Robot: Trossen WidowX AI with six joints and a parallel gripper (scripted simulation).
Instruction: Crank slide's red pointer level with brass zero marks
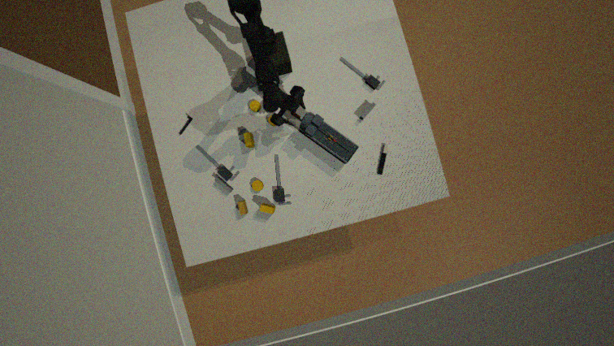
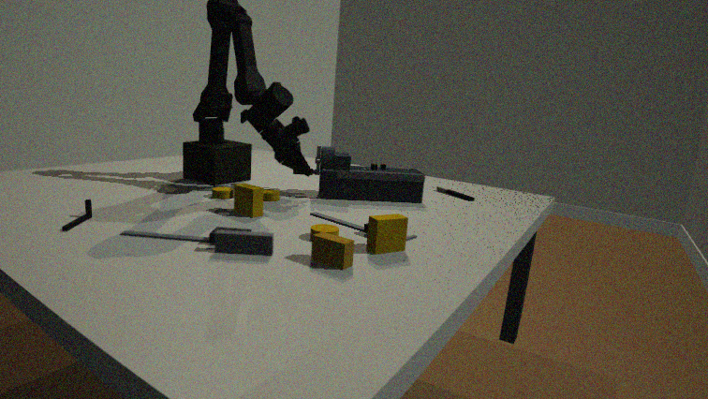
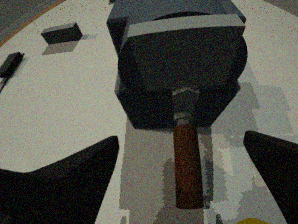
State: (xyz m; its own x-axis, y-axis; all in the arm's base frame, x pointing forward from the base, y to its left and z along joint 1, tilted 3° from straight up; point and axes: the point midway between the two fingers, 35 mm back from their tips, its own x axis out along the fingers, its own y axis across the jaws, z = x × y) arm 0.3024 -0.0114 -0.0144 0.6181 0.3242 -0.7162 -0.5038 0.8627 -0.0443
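The brown crank handle is 1 cm to the right of my gripper tip and 1 cm behind it. From my gripper tip the other things lie so: slide 16 cm ahead, 10 cm to the left, 2 cm above; then black l-shaped key 49 cm to the right, 21 cm behind, 5 cm below; then black bar 32 cm ahead, 29 cm to the left, 5 cm below.
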